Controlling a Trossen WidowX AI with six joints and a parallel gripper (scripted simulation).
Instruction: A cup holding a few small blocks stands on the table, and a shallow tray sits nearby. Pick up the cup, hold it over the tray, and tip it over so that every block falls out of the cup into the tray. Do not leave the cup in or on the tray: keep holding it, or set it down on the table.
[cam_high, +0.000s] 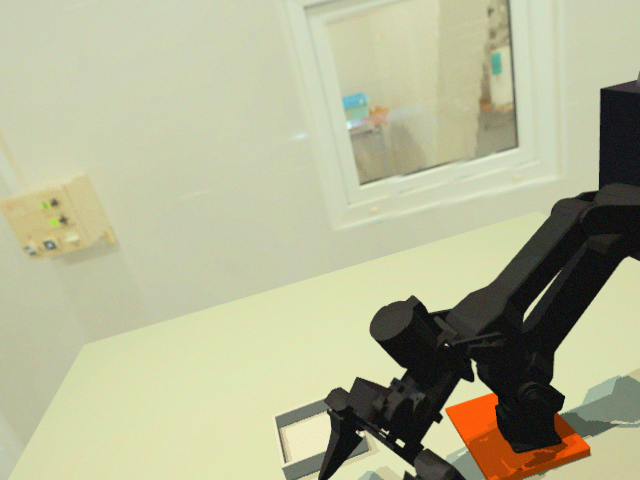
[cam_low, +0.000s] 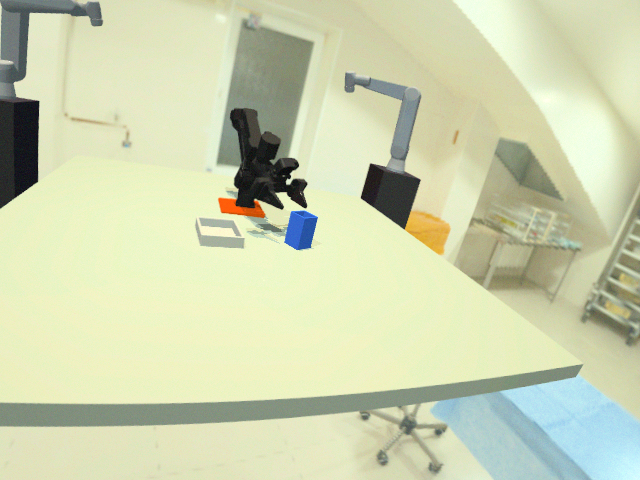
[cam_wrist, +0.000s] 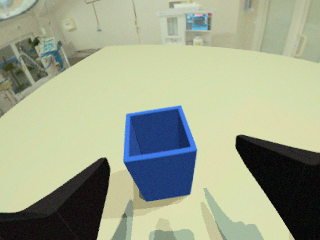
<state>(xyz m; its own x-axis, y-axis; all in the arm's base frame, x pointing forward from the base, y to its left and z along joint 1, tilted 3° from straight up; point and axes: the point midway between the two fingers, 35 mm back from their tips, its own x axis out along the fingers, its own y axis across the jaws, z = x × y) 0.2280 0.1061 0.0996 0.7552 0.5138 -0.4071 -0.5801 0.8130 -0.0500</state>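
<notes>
My gripper tip is 2 cm short of the red block, 2 cm to the right of it and 6 cm above it. The rest, counted from my gripper tip: blue square cup: 2 cm ahead, 3 cm to the left, 8 cm below.
</notes>
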